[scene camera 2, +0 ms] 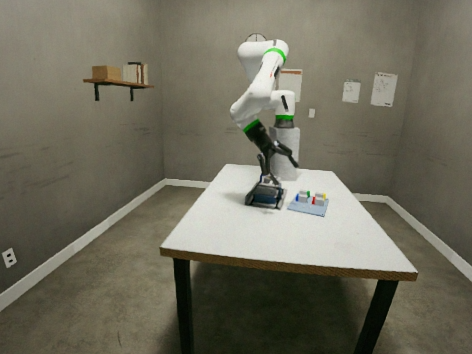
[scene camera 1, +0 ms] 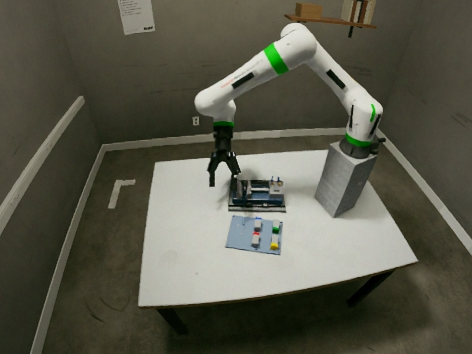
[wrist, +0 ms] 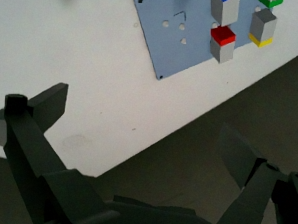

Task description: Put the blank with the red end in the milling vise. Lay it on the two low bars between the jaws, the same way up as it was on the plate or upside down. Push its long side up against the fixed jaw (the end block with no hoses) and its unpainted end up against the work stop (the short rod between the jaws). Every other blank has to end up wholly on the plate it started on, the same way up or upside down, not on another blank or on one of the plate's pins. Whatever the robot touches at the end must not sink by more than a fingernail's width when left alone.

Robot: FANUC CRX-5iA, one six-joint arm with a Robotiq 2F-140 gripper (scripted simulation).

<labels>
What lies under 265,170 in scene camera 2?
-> My gripper.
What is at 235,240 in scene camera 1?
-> A plate.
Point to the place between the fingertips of my gripper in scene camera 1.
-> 222,188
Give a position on a yellow-ended blank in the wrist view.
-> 262,28
</labels>
